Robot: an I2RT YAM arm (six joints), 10 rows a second.
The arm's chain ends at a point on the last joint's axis. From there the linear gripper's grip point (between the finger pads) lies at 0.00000 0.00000 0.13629 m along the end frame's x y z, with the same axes.
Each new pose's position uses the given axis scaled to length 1; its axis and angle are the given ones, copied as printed.
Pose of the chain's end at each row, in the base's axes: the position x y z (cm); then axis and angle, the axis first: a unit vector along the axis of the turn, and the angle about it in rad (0 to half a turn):
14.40, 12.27, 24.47, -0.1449, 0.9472, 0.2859, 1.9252
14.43, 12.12, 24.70, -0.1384, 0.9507, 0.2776, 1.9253
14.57, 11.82, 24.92, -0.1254, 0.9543, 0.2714, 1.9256
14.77, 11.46, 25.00, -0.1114, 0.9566, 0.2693, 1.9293
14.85, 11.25, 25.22, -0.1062, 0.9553, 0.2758, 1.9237
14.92, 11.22, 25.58, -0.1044, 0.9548, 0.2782, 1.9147
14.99, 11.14, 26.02, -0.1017, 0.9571, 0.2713, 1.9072
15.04, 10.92, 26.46, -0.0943, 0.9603, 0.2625, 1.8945
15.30, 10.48, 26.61, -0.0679, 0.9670, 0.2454, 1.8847
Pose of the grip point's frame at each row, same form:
25.75, 19.09, 21.24, -0.1449, 0.9472, 0.2859, 1.9252
25.88, 18.73, 21.38, -0.1384, 0.9507, 0.2776, 1.9253
26.14, 18.18, 21.54, -0.1254, 0.9543, 0.2714, 1.9256
26.43, 17.62, 21.55, -0.1114, 0.9566, 0.2693, 1.9293
26.53, 17.44, 21.90, -0.1062, 0.9553, 0.2758, 1.9237
26.64, 17.40, 22.40, -0.1044, 0.9548, 0.2782, 1.9147
26.80, 17.16, 22.86, -0.1017, 0.9571, 0.2713, 1.9072
27.00, 16.67, 23.36, -0.0943, 0.9603, 0.2625, 1.8945
27.54, 15.59, 23.48, -0.0679, 0.9670, 0.2454, 1.8847

